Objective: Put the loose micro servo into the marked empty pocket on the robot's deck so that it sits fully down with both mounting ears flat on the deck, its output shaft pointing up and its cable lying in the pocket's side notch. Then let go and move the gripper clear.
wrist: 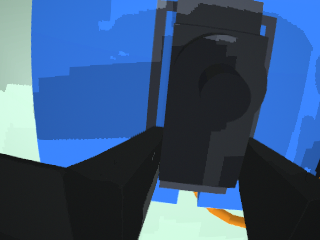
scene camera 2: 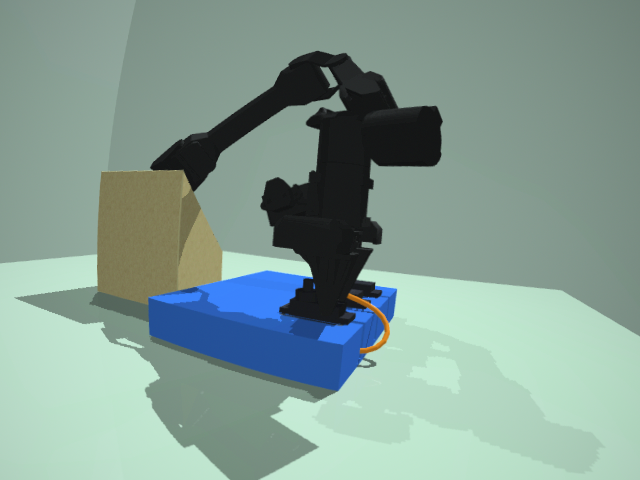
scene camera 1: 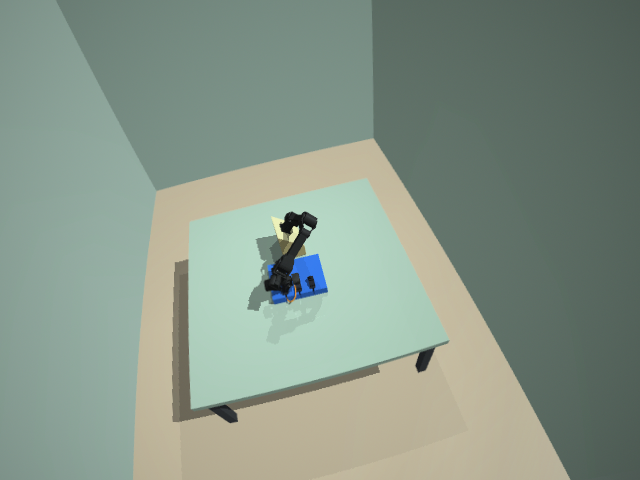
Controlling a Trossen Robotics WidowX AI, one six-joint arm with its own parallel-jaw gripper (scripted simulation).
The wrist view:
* gripper
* black micro servo
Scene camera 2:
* gripper
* black micro servo
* blue deck
